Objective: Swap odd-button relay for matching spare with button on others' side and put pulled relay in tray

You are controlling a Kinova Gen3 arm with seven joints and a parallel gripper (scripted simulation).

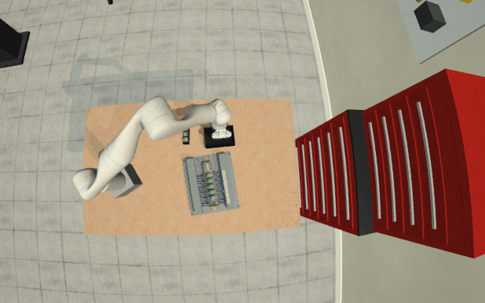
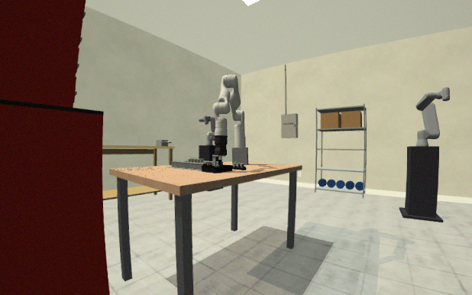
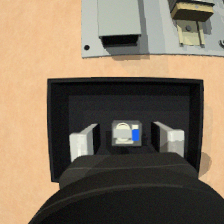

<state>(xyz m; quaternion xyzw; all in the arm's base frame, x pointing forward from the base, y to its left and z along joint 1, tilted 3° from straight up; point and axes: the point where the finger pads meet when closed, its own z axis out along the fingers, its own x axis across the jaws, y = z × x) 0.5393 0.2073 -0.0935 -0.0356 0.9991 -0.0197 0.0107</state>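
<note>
Now: hand 4 cm above the black tray. The rest, counted from my hand: small black spare holder (18 cm behind, 3 cm to the left, 4 cm below).
</note>
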